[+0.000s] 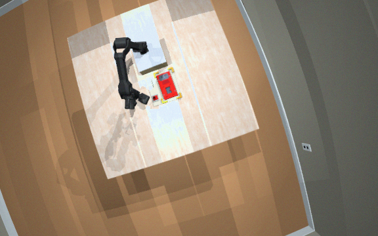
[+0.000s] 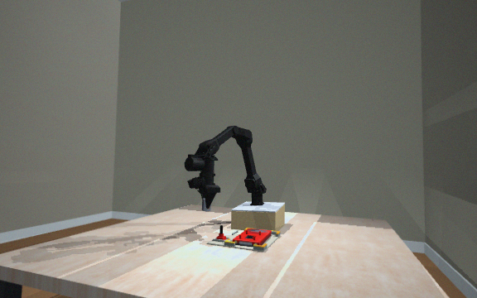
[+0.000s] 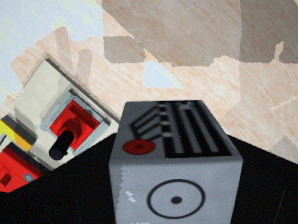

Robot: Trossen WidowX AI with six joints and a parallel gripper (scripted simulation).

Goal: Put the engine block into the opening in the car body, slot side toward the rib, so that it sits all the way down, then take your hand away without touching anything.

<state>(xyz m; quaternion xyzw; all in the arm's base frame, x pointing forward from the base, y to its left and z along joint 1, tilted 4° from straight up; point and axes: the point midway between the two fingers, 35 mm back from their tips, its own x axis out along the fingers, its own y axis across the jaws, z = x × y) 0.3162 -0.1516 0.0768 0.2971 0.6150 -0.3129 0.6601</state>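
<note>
Right now my gripper tip is 30 mm short of the black upright pin, 80 mm to the right of it and 90 mm above it. The rest, counted from my gripper tip: grey engine block: 10 mm behind, 10 mm above.
</note>
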